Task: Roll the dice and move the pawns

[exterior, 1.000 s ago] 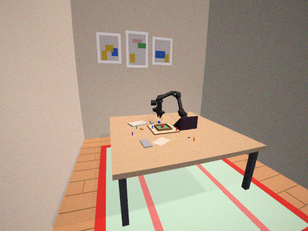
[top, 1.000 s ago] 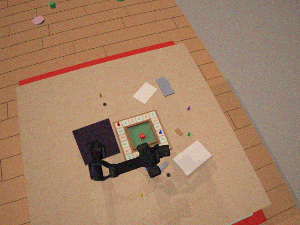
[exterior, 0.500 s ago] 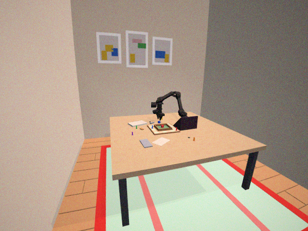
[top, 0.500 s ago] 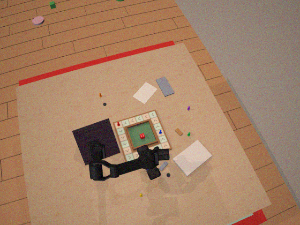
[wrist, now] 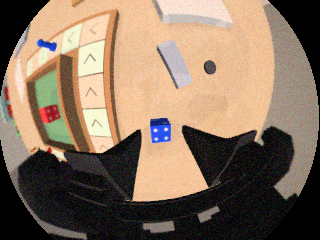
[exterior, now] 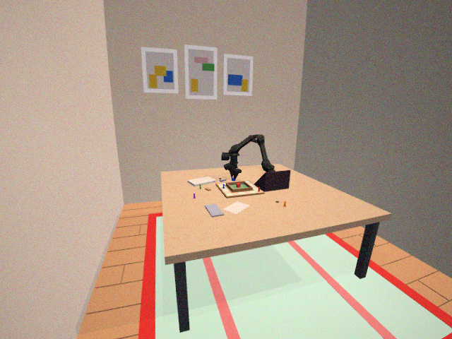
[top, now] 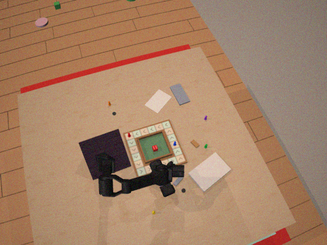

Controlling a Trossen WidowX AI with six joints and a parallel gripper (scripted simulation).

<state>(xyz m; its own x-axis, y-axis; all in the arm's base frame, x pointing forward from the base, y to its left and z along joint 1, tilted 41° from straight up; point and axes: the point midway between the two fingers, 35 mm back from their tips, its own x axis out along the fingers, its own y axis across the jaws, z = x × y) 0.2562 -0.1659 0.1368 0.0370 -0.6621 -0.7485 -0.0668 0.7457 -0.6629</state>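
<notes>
Right now my gripper tip is 32 cm to the right of the red pawn, 8 cm past it and 1 cm below it. Round my gripper tip: small grey block 9 cm ahead, 2 cm to the right, 1 cm below; yellow pawn 13 cm to the right, 9 cm behind; green tray 21 cm to the left, 3 cm ahead, 1 cm below.
</notes>
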